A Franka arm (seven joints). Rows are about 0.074 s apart.
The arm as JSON. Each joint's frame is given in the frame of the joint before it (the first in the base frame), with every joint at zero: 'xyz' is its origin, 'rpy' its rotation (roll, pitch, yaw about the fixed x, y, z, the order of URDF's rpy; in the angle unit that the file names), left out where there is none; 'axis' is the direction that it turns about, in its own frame. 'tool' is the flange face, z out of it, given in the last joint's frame.
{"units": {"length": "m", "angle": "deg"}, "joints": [
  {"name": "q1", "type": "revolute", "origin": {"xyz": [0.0, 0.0, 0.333]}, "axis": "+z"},
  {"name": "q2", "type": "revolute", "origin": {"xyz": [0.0, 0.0, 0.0], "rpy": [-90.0, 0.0, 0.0]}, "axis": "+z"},
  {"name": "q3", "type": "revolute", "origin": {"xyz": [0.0, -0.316, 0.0], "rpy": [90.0, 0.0, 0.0]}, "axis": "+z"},
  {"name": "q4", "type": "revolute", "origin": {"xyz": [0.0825, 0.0, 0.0], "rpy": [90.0, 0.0, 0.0]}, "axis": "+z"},
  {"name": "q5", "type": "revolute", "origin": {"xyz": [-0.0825, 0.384, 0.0], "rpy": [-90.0, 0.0, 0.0]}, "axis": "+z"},
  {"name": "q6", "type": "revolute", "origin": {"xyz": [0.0, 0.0, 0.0], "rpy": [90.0, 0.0, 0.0]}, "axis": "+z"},
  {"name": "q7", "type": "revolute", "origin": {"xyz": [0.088, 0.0, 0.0], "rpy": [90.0, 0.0, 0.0]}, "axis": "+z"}
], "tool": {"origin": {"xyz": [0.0, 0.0, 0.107]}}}
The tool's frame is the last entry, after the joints.
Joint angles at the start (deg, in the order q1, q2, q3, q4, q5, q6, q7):
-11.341 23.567 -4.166 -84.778 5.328 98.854 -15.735
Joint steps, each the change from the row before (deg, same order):
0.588 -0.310 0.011 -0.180 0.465 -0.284 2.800
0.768 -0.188 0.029 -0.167 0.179 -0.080 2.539
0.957 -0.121 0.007 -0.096 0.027 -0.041 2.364
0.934 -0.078 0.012 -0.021 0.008 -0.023 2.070
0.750 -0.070 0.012 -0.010 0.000 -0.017 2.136
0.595 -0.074 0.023 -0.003 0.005 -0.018 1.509
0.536 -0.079 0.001 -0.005 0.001 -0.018 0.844
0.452 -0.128 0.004 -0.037 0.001 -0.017 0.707
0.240 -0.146 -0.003 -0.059 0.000 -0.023 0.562
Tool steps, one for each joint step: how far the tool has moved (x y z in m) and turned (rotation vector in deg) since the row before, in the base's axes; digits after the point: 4 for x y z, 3 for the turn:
0.0003 0.0078 0.0018 0.103 0.323 -2.290
0.0012 0.0094 0.0007 -0.157 0.292 -1.757
0.0018 0.0110 0.0006 -0.301 0.271 -1.369
0.0019 0.0107 0.0007 -0.291 0.190 -1.092
0.0014 0.0086 0.0007 -0.312 0.186 -1.338
0.0010 0.0070 0.0008 -0.213 0.105 -0.868
0.0008 0.0061 0.0008 -0.127 0.032 -0.292
0.0004 0.0052 0.0011 -0.105 -0.002 -0.240
-0.0001 0.0027 0.0012 -0.084 -0.007 -0.316

